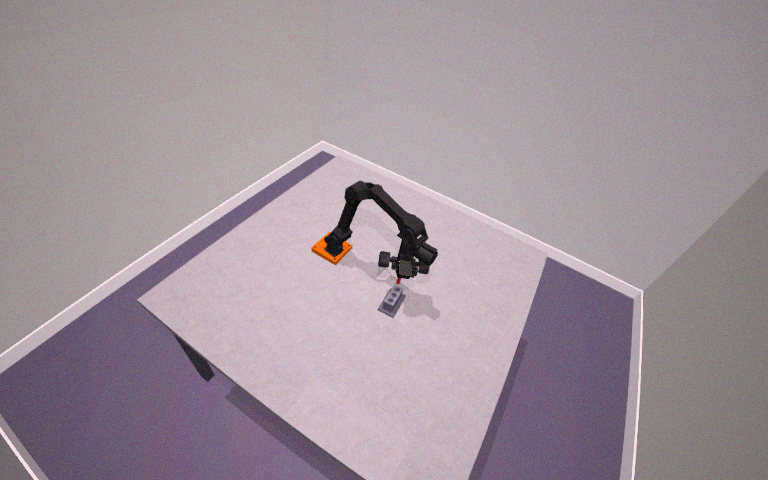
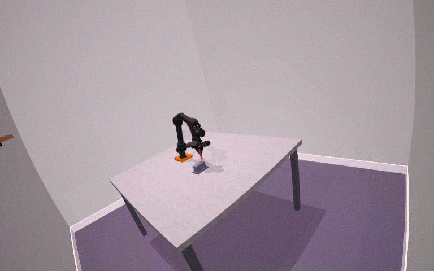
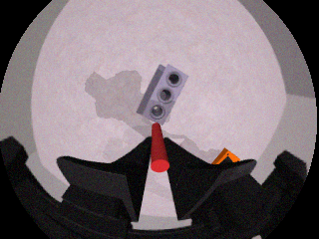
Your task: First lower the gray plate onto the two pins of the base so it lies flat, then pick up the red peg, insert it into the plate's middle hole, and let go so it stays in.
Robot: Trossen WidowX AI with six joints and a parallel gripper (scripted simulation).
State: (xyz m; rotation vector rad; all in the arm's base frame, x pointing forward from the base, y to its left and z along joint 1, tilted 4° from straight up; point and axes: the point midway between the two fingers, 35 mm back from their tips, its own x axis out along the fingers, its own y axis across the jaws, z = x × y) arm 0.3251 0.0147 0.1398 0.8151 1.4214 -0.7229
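Now: the gray plate 2 cm ahead of my gripper tip, 5 cm to the right of it and 7 cm below it. From my gripper tip the other things lie so: dark flat base 2 cm ahead, 5 cm to the right, 10 cm below; then red peg right at my gripper tip.
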